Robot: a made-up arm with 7 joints.
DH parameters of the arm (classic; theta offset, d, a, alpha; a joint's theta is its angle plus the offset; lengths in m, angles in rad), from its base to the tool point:
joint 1: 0 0.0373 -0.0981 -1.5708
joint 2: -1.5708 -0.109 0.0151 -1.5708
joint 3: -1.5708 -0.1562 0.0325 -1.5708
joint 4: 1.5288 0 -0.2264 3.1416
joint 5: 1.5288 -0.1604 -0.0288 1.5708
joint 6: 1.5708 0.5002 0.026 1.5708
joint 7: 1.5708 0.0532 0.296 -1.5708
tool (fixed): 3.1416 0.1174 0 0
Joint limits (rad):
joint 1: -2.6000..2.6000
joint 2: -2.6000..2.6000
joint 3: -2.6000..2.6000
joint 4: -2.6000..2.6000
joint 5: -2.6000..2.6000
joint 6: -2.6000..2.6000
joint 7: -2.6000..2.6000
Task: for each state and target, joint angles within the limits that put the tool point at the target. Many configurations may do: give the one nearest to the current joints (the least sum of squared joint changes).
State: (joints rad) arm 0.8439 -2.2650 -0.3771 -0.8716 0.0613 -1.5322 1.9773
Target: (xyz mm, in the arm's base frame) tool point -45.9 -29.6 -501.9
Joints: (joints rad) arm 0.8057 -2.1491 -0.4536 -0.9988 0.0040 -1.3492 1.6019
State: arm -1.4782 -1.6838 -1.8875 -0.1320 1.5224 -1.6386 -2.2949
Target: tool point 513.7 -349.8 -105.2
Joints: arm -1.0708 -1.4030 -1.4883 0.4065 1.3693 -1.9442 -1.8216
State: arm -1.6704 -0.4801 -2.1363 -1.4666 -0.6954 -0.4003 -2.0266
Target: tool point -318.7 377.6 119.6
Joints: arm -1.4509 0.1188 -2.4217 -1.3180 -0.6230 -0.2096 -2.4368
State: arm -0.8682 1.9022 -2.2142 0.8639 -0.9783 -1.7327 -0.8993
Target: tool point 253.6 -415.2 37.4
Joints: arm -1.3524 1.7910 -1.7171 0.8567 -0.8334 -1.4568 -1.0939
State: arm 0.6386 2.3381 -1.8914 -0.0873 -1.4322 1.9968 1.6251
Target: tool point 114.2 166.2 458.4
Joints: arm 0.7523 1.8747 -2.0431 -0.4827 -1.1818 1.6940 1.2613
